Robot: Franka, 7 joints.
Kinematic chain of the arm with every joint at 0, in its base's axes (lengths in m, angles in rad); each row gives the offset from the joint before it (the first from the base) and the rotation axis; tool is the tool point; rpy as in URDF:
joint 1: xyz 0 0 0.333 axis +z
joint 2: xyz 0 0 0 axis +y
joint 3: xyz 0 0 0.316 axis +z
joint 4: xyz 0.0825 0 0 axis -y
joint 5: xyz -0.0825 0 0.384 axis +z
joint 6: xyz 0 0 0 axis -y
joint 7: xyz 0.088 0 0 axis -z
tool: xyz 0 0 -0.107 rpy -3.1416 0 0
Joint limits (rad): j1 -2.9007..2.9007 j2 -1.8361..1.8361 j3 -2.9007..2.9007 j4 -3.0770..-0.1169 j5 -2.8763..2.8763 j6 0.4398..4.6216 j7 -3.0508..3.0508
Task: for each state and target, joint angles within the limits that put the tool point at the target. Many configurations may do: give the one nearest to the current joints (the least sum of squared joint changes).
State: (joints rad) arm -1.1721 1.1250 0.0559 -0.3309 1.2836 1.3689 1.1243
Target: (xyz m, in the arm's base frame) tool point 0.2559 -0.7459 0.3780
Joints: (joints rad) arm -1.3815 1.2331 -0.0166 -0.3947 1.2604 1.4018 1.1243
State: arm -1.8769 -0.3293 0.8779 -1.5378 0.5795 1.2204 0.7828
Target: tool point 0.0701 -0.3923 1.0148
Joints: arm -2.1594 -0.1152 0.5439 -0.8795 0.6246 1.8196 0.7828
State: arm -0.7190 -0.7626 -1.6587 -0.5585 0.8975 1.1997 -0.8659
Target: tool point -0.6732 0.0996 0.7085
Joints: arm -0.6644 -1.0323 -1.7923 -0.5765 0.8855 1.4119 -0.8659
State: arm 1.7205 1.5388 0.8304 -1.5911 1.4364 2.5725 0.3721
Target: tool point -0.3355 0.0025 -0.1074
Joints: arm 1.7412 1.5928 0.6833 -2.2189 1.4667 2.6067 0.3721
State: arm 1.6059 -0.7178 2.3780 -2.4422 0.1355 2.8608 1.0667
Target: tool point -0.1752 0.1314 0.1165
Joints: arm 1.3528 -1.0182 2.1969 -3.0611 0.1678 2.7167 1.0667
